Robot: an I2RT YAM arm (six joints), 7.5 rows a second.
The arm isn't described. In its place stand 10 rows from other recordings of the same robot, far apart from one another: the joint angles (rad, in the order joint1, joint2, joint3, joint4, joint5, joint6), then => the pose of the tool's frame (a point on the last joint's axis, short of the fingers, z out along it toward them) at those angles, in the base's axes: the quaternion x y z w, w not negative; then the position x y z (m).
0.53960, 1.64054, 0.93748, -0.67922, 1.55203, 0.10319 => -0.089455 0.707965 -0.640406 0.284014 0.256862 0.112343 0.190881
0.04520, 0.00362, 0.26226, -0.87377, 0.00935, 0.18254 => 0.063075 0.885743 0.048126 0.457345 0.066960 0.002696 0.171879
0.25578, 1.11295, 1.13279, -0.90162, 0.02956, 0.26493 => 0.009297 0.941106 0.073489 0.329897 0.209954 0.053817 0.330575
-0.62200, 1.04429, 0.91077, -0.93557, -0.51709, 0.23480 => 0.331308 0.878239 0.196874 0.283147 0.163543 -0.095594 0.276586
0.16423, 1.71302, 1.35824, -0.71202, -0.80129, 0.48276 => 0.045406 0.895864 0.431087 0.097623 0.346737 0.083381 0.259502
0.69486, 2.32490, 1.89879, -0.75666, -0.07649, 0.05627 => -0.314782 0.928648 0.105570 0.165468 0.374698 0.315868 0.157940
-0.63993, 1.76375, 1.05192, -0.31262, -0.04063, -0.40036 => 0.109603 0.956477 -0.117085 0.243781 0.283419 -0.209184 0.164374
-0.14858, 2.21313, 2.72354, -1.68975, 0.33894, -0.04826 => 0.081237 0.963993 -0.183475 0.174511 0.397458 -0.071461 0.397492
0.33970, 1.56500, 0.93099, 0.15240, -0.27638, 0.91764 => 0.173012 0.832394 0.397054 0.345738 0.324248 0.124893 0.230562
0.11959, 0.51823, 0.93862, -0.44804, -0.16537, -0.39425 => -0.237220 0.676285 -0.036483 0.696444 0.097510 0.017620 0.396019
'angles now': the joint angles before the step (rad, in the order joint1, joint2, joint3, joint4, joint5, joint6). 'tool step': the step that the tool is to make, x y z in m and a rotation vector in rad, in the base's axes. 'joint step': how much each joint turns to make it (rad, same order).
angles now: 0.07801 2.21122 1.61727 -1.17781 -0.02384 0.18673
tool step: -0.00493 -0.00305 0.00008 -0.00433 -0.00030 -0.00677
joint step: -0.00647 -0.01906 -0.03128 0.01222 0.00419 0.00116
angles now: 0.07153 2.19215 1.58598 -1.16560 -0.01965 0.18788
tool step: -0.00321 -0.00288 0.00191 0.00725 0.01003 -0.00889
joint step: -0.00763 -0.01107 -0.01105 -0.00954 -0.00800 -0.00038
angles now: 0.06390 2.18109 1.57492 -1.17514 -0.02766 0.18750
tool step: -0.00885 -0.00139 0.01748 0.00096 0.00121 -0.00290
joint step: -0.00230 -0.05533 -0.01565 -0.04082 -0.00114 0.00037
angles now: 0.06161 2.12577 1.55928 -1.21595 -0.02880 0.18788
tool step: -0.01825 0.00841 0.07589 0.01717 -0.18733 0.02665
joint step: 0.02633 -0.21020 0.01029 -0.03243 -0.00305 -0.00077
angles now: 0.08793 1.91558 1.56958 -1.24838 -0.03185 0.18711
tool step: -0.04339 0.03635 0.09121 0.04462 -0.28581 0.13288
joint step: 0.12513 -0.25596 0.03433 -0.00151 -0.00229 -0.00839
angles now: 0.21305 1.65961 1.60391 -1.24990 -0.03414 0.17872
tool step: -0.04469 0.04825 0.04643 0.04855 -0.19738 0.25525
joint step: 0.19380 -0.14380 0.01222 0.04387 -0.00915 -0.06293
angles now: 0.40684 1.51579 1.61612 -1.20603 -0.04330 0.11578
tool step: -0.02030 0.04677 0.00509 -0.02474 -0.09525 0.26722
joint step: 0.17433 -0.00536 0.00150 0.06104 0.01412 -0.11369
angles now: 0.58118 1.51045 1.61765 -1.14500 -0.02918 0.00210
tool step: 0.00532 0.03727 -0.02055 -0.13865 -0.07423 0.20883
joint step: 0.09613 0.08277 0.00000 0.06292 0.07858 -0.17548
